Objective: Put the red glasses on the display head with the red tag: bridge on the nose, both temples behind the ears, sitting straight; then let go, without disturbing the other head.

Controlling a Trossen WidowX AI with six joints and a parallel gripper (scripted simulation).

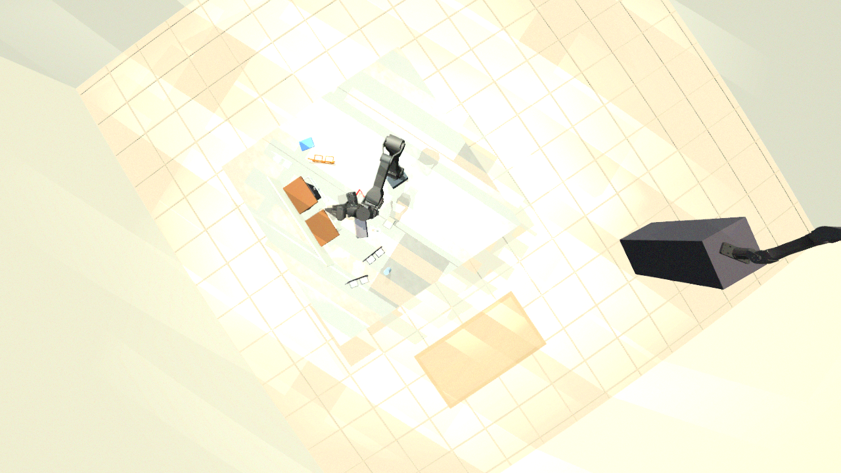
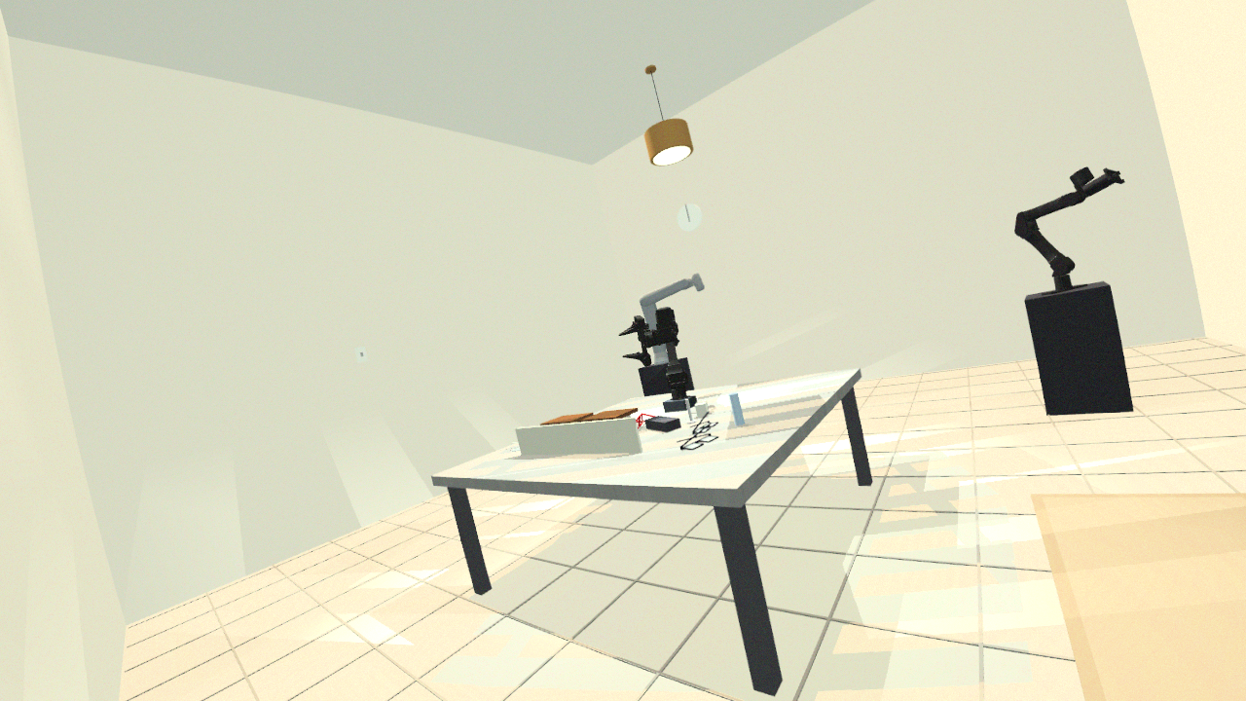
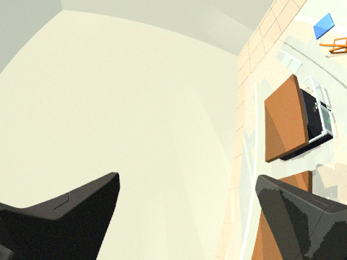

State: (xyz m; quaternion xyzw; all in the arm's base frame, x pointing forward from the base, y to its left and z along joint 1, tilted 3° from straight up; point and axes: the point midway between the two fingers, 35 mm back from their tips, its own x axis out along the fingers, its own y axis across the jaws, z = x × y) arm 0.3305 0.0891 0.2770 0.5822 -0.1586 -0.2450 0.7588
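The pale box lies 190 mm behind my gripper tip, 160 mm to the left of it and 300 mm below it. From my gripper tip the other things lie so: long white wall 260 mm ahead, 80 mm to the right, 270 mm below; then dark box 40 mm behind, 80 mm to the left, 310 mm below; then blue square 40 mm ahead, 490 mm to the right, 330 mm below.
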